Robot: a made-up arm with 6 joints.
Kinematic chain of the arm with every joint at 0, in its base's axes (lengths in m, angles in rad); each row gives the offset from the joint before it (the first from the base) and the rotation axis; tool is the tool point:
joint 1: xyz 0 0 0.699 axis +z
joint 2: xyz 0.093 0 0 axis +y
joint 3: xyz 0 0 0.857 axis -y
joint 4: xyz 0 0 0.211 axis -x
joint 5: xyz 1.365 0 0 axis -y
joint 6: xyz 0.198 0 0 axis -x
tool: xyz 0 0 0
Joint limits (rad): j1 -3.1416..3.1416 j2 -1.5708..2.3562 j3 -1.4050..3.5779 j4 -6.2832..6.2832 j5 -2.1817..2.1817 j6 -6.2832..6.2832
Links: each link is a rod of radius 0.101 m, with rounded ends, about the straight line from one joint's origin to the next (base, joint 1, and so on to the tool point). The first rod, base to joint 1, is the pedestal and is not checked.
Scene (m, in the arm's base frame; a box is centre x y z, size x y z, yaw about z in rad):
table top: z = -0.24
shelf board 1: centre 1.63 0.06 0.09 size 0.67 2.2 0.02 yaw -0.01
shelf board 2: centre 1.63 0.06 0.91 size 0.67 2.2 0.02 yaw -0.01
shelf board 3: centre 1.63 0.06 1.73 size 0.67 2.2 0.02 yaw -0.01
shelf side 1: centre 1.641 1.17 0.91 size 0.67 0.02 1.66 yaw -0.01
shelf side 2: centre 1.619 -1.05 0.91 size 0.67 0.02 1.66 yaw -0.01
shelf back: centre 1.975 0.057 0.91 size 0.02 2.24 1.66 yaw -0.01
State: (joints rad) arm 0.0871 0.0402 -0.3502 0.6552 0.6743 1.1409
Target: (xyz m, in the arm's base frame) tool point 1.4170 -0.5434 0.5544
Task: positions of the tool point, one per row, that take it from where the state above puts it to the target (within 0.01 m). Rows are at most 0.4 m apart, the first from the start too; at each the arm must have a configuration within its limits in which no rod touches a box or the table.
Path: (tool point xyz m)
1: 1.4290 0.2248 1.3377
2: 1.2249 0.2271 1.3595
3: 1.0380 0.2268 1.3323
4: 0.8795 0.2261 1.2628
5: 1.0317 -0.0110 1.0489
6: 1.0600 -0.2863 0.8074
7: 0.9597 -0.5388 0.5543
8: 1.1841 -0.5588 0.5788
9: 1.4170 -0.5434 0.5544

